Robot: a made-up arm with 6 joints. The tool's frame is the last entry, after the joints.
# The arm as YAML. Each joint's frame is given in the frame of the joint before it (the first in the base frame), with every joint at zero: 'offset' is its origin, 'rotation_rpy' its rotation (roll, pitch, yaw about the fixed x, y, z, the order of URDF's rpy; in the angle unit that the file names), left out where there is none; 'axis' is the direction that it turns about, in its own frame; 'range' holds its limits. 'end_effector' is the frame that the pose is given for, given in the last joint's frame.
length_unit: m
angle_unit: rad
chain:
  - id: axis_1
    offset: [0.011, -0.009, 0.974]
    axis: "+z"
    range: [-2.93, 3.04]
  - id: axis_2
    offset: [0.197, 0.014, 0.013]
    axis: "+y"
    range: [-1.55, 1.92]
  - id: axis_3
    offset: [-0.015, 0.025, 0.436]
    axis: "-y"
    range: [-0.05, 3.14]
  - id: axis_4
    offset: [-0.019, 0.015, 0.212]
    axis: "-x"
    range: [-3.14, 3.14]
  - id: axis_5
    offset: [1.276, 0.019, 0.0]
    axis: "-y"
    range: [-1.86, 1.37]
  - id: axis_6
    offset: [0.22, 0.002, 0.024]
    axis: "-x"
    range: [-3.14, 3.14]
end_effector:
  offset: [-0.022, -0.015, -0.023]
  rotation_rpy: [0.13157, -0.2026, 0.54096]
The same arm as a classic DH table. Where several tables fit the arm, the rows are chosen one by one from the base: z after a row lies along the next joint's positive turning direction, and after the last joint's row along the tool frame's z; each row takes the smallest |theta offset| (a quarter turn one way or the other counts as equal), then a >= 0, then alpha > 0; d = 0 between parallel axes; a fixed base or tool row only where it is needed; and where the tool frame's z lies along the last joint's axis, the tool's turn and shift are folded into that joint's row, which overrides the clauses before.
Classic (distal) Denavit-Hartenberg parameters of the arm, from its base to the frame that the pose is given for. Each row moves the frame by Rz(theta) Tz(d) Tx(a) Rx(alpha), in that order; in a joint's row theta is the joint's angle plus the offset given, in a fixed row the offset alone. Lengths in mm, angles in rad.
base (fixed): theta0 -0.6857; d 0; a 14.2; alpha 0
axis_1: theta0 0.6857; d 987; a 197; alpha -1.5708
axis_2: theta0 1.5364; d 0; a -436.3; alpha 3.1416
axis_3: theta0 -0.0344; d -54; a -212; alpha 1.5708
axis_4: theta0 0; d -1257; a 0; alpha -1.5708
axis_5: theta0 0; d -21; a -24; alpha 1.5708
axis_6: theta0 1.3527; d -196; a 19.6; alpha -1.4672
tool (fixed): theta0 2.1365; d -19.3; a 0; alpha 0
Joint limits (rad, base to tool): -2.93..3.04 -1.55..1.92 -0.05..3.14 -3.14..3.14 -1.86..1.37 -3.14..3.14

